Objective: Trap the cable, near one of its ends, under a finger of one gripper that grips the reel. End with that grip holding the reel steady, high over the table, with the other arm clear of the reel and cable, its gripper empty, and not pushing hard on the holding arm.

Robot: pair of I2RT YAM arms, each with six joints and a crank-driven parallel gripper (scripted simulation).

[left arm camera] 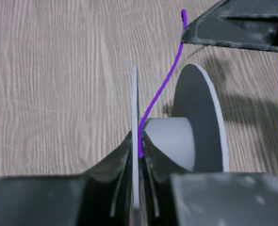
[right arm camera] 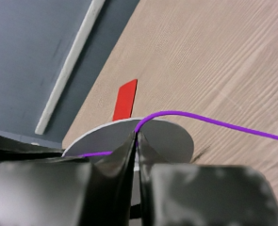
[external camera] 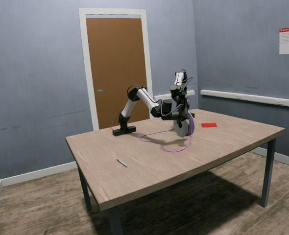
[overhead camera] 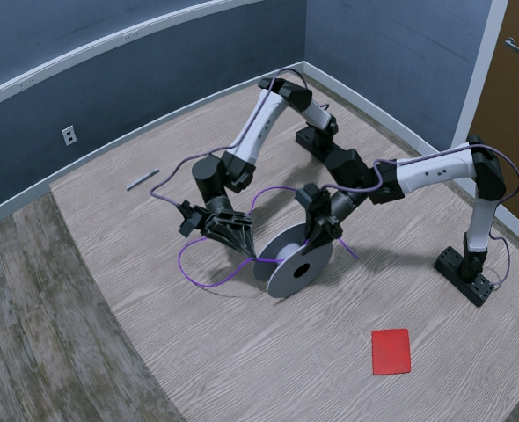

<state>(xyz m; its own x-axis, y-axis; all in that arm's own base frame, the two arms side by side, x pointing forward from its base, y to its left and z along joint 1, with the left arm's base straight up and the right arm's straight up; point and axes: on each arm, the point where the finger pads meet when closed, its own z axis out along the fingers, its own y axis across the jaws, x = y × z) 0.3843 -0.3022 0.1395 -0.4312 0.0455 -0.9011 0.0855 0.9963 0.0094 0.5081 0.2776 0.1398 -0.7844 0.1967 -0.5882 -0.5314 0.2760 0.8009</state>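
My right hand is 10 cm past the grey reel, 7 cm above it and 3 cm to the right of it. The rest, counted from my right hand: thin grey rod: 54 cm to the right, 16 cm below, 5 cm ahead.
Now: the grey reel 7 cm below my left hand and 3 cm to the right of it. The rest, counted from my left hand: thin grey rod: 59 cm to the right, 16 cm below, 15 cm ahead.
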